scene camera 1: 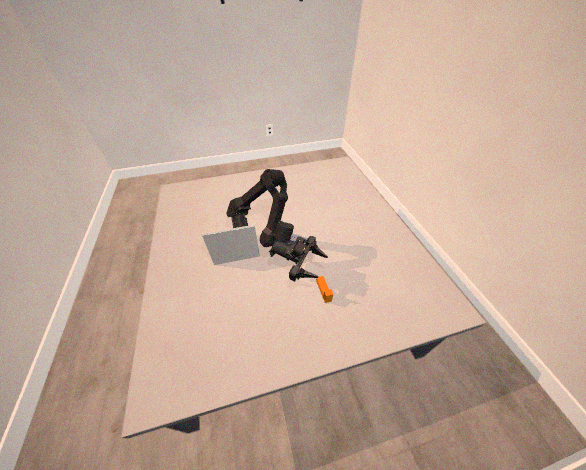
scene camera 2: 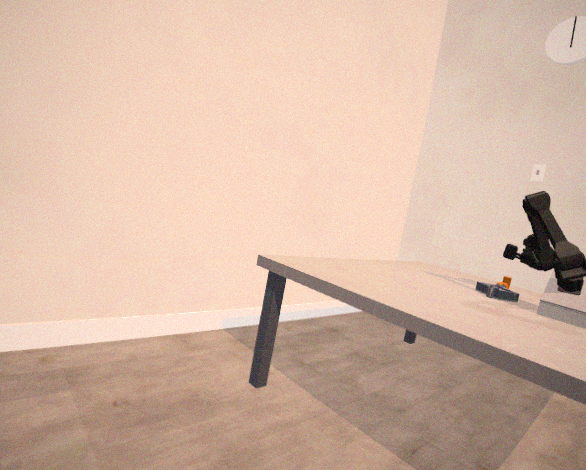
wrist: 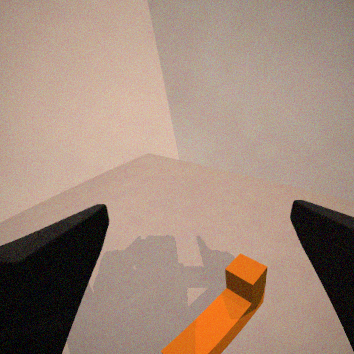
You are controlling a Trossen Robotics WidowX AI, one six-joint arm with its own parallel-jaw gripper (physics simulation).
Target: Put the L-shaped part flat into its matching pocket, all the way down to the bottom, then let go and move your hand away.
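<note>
The orange L-shaped part [scene camera 1: 324,288] [scene camera 2: 507,282] [wrist: 212,322] rests on its long bar with its short leg pointing up. In scene camera 2 it shows behind or above a low dark block [scene camera 2: 485,288]; whether they touch I cannot tell, and no pocket can be made out. The block is not clearly seen in scene camera 1. My gripper [scene camera 1: 322,267] [wrist: 201,212] is open and empty, above the table. In the wrist view the part lies low and right of centre, beyond and below the fingers; the near end of its bar is cut off by the frame edge.
A grey slab [scene camera 1: 231,245] [scene camera 2: 560,312] stands by the arm's base. The arm [scene camera 1: 275,210] [scene camera 2: 550,225] bends over the pale table [scene camera 1: 240,340] [scene camera 2: 370,275]. Its shadow falls around the part. Walls stand beyond the table edges.
</note>
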